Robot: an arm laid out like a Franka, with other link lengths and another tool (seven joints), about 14 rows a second.
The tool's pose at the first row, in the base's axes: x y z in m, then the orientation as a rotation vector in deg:
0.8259, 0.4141, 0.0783, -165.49, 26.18, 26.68
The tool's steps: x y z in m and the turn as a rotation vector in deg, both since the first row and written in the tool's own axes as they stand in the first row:
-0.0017, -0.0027, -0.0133, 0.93, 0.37, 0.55
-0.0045, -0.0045, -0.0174, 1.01, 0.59, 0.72
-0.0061, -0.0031, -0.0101, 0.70, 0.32, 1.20
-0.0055, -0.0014, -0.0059, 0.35, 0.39, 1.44
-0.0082, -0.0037, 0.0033, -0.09, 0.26, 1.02
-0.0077, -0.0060, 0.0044, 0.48, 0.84, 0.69
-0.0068, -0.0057, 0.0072, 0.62, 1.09, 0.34
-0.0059, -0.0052, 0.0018, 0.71, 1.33, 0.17
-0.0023, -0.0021, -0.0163, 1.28, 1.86, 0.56
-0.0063, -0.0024, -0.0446, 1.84, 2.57, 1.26
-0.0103, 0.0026, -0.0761, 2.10, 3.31, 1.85
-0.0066, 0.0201, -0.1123, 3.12, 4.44, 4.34
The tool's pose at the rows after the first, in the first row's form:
0.8289, 0.4141, 0.0916, -164.68, 27.13, 25.90
0.8281, 0.4156, 0.0966, -164.66, 27.42, 25.59
0.8242, 0.4164, 0.0902, -164.81, 28.05, 26.16
0.8230, 0.4156, 0.0858, -165.14, 28.38, 26.22
0.8188, 0.4205, 0.0784, -165.57, 27.71, 26.50
0.8197, 0.4228, 0.0775, -165.26, 27.37, 25.42
0.8196, 0.4229, 0.0746, -165.25, 26.91, 24.96
0.8218, 0.4210, 0.0792, -165.26, 26.70, 24.56
0.8290, 0.4130, 0.0946, -164.86, 27.41, 23.67
0.8333, 0.4081, 0.1224, -164.48, 28.59, 22.57
0.8368, 0.3975, 0.1525, -164.40, 29.58, 21.51
0.8444, 0.3720, 0.1829, -163.43, 33.43, 19.92

